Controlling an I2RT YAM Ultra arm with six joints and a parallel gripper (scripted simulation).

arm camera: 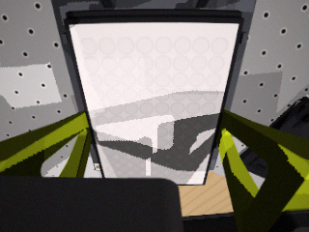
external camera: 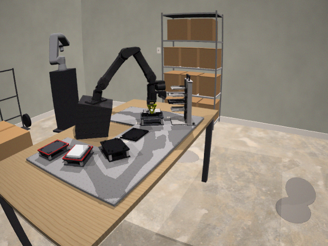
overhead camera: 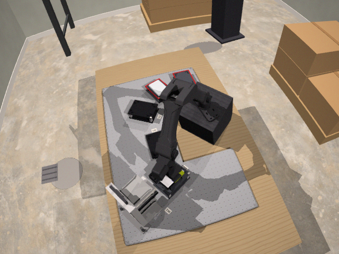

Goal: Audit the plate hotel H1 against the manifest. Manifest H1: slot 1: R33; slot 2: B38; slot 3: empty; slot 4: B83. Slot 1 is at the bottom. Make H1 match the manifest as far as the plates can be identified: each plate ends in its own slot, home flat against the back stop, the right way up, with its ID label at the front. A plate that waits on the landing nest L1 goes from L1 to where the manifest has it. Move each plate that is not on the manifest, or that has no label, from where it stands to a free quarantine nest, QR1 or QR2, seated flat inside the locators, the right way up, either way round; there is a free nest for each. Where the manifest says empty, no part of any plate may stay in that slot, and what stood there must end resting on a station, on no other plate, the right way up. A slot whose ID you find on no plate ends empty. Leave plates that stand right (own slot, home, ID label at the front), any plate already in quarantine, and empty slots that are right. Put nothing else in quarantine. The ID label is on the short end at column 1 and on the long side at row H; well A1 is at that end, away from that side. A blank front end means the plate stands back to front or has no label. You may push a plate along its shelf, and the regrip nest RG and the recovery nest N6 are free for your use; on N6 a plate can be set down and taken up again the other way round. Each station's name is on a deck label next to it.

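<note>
The regrip nest is 3 cm below my hand. Round my hand: RG deck label: 10 cm behind, 4 cm to the right, 9 cm below; then H1 deck label: 9 cm ahead, 14 cm to the left, 9 cm below; then dark well plate: 17 cm ahead, 7 cm to the left, 7 cm above.
</note>
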